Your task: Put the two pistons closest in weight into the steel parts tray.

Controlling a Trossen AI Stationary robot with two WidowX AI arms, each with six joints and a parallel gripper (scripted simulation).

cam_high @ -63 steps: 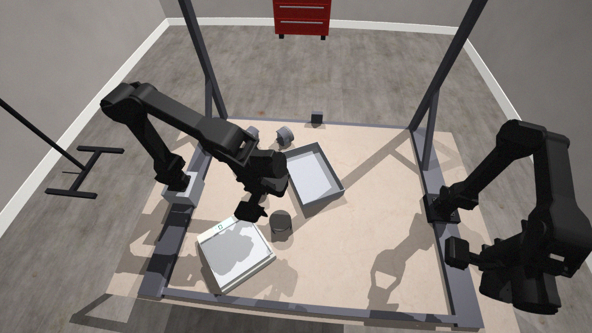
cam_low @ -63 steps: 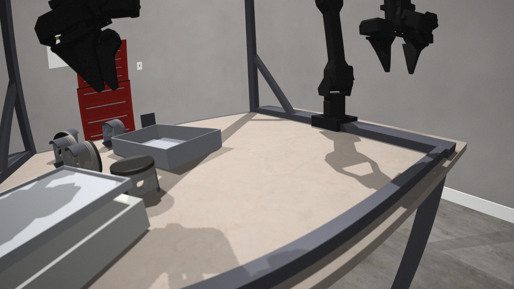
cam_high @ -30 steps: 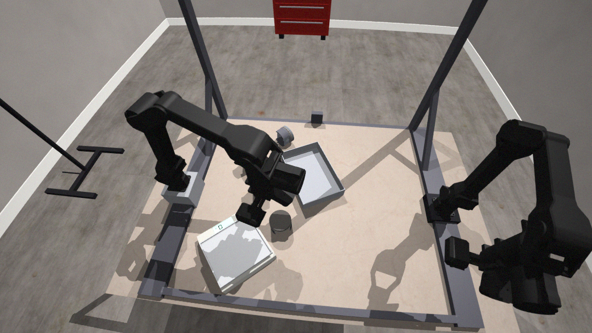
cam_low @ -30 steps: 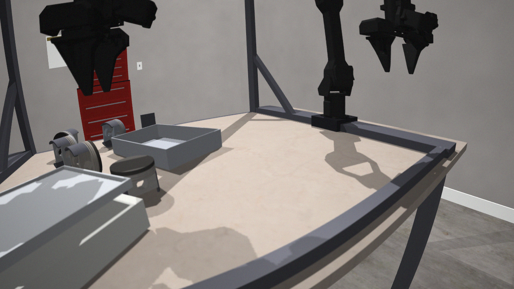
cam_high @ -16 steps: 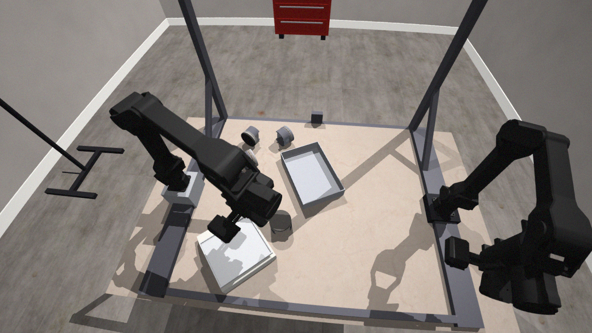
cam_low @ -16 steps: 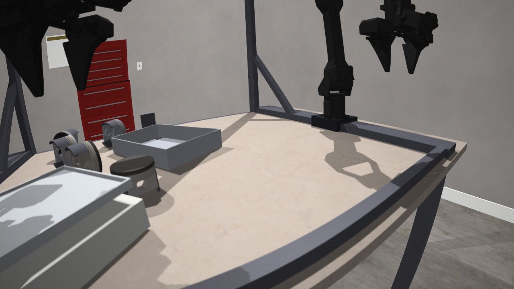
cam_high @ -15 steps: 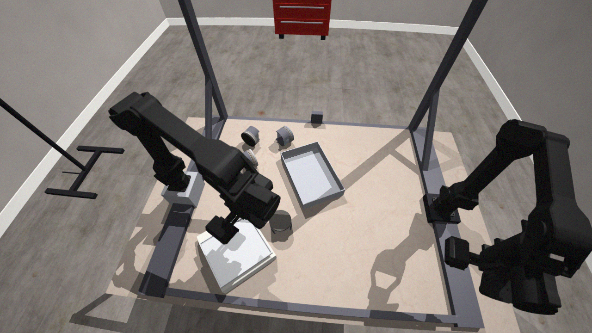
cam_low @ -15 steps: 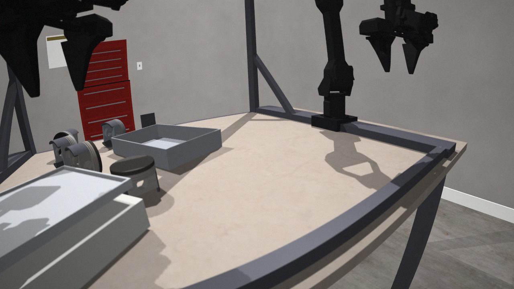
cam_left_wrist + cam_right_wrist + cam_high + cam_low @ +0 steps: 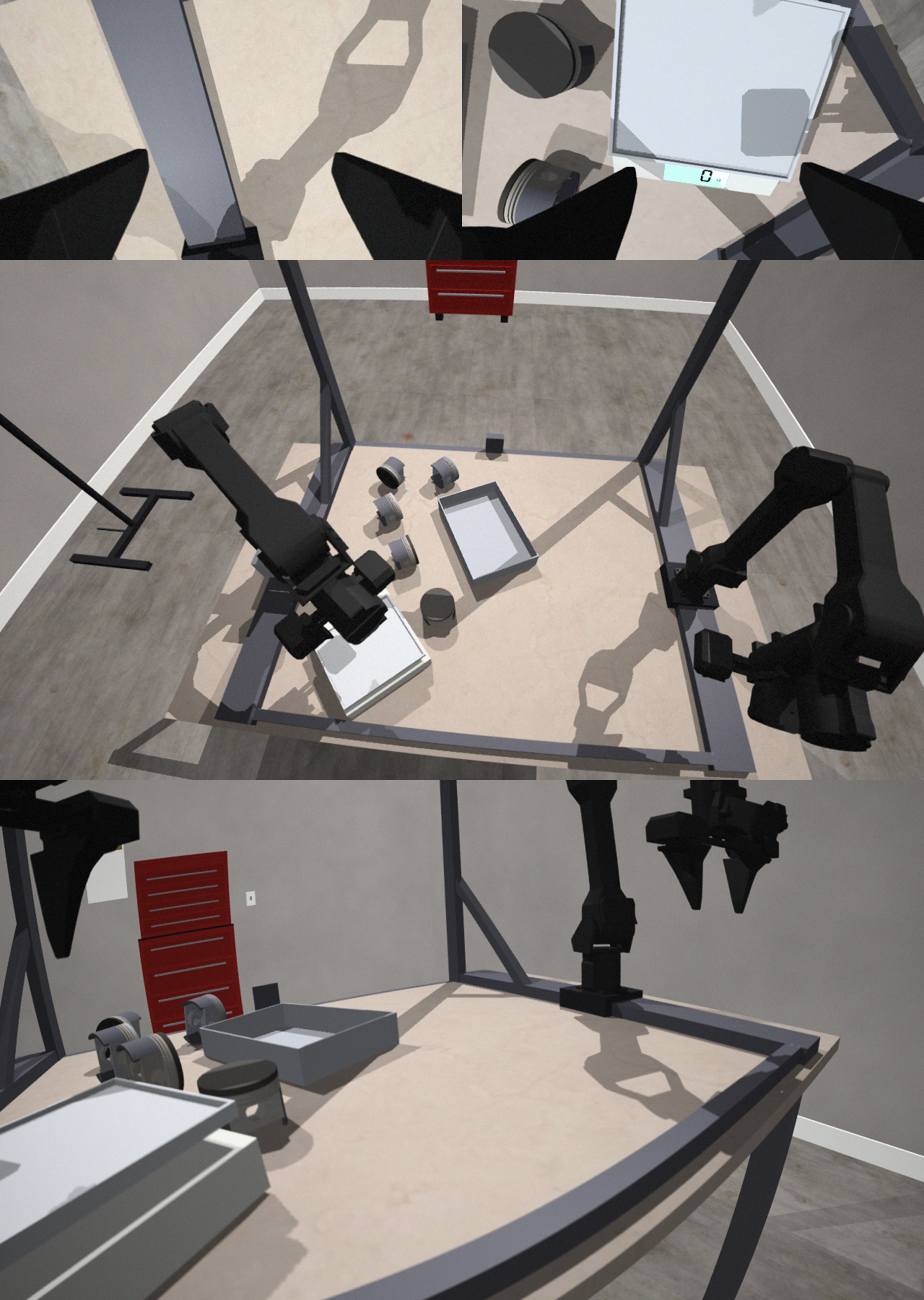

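My right gripper is now 2 cm short of the scale pan, 1 cm to the right of it and 15 cm above it. From my right hand the other things lie so: scale 1 cm ahead, 16 cm below; steel parts tray 29 cm behind, 22 cm to the left, 19 cm below.
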